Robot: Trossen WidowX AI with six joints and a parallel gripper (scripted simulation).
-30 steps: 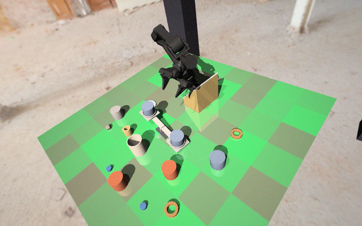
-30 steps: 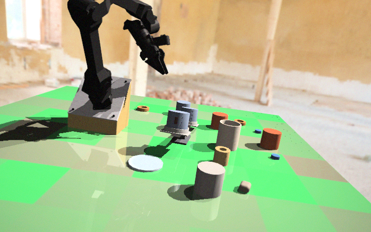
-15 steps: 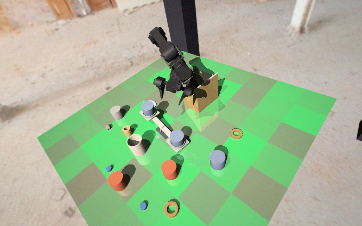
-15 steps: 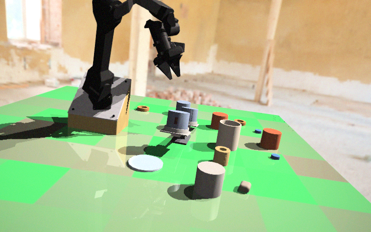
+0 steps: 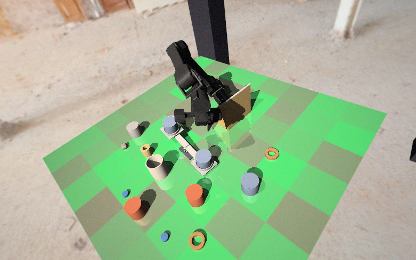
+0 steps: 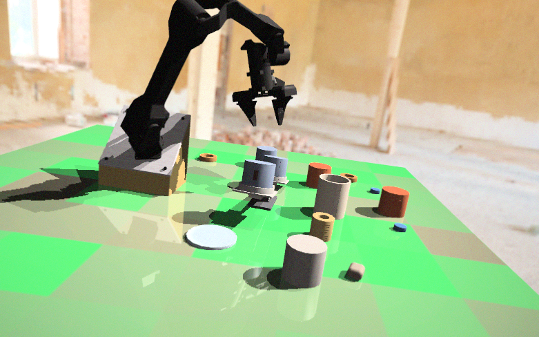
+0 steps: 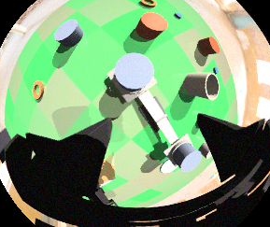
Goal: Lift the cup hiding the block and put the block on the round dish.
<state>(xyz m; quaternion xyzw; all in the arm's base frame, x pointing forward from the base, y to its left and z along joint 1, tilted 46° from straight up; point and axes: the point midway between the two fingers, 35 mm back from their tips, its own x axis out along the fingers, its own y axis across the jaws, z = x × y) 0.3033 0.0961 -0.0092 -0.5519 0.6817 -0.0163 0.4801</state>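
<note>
The pale green block lies 40 mm ahead of my gripper tip, 30 mm to the left of it and 140 mm below it. From my gripper tip the other things lie so: round pale dish: 100 mm behind, 330 mm to the right, 180 mm below.
</note>
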